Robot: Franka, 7 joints.
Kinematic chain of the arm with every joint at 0, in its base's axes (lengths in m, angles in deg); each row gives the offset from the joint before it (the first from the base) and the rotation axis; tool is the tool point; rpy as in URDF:
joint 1: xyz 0 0 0.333 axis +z
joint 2: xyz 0 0 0 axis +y
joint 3: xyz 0 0 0.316 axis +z
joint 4: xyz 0.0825 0 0 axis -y
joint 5: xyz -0.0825 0 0.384 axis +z
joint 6: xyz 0 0 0 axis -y
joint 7: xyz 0.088 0 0 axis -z
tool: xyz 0 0 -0.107 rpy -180 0 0
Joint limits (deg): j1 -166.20..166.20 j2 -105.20..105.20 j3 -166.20..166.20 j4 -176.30..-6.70 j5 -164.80..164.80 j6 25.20..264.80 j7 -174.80..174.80
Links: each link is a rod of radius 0.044 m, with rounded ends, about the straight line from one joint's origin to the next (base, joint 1, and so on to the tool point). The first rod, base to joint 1, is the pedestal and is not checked.
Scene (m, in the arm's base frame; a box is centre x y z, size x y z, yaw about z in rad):
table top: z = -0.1
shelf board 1: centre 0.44 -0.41 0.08 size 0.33 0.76 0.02 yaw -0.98
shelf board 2: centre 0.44 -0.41 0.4 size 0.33 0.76 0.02 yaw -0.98
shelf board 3: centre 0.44 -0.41 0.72 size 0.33 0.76 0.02 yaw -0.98
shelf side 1: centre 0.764 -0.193 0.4 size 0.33 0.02 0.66 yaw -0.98
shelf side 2: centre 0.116 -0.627 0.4 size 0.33 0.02 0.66 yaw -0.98
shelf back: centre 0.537 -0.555 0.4 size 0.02 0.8 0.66 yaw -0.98
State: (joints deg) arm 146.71 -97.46 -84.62 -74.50 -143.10 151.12 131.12
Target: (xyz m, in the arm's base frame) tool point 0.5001 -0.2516 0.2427
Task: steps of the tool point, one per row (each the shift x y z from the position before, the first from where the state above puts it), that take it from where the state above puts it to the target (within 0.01 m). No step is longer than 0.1 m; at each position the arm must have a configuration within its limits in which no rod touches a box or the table.
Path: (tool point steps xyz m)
1: -0.0457 -0.0182 0.0053
2: -0.0541 -0.0192 -0.0130
3: -0.0623 -0.0200 -0.0246
4: -0.0698 -0.0191 -0.0287
5: -0.0764 -0.0149 -0.0248
6: -0.0798 -0.0069 -0.0144
7: -0.0782 0.0040 0.0012
8: 0.0703 -0.0543 0.0026
9: 0.0587 -0.0630 0.0058
10: 0.0456 -0.0702 0.0050
11: 0.0315 -0.0759 0.0008
12: 0.0169 -0.0796 -0.0064

